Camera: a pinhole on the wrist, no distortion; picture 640 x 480 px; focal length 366.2 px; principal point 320.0 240.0 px. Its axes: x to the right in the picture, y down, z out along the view. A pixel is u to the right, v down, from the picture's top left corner.
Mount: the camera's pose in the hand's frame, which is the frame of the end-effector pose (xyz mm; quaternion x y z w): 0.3 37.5 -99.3 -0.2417 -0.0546 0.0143 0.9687
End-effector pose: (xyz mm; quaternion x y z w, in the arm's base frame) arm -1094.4 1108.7 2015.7 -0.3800 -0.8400 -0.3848 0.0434
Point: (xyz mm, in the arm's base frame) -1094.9 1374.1 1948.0
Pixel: 537 78
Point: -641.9 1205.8 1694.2
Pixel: 94 147
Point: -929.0 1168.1 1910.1
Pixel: 183 111
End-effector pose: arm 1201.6 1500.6 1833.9 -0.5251 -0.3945 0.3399 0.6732
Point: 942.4 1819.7 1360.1
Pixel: 410 401
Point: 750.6 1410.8 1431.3
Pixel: 128 321
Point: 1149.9 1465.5 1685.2
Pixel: 167 333
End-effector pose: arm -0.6 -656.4 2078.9 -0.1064 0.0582 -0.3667 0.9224
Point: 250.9 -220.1 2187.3
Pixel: 269 402
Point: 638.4 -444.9 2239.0
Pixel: 570 405
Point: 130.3 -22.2 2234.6
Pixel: 142 387
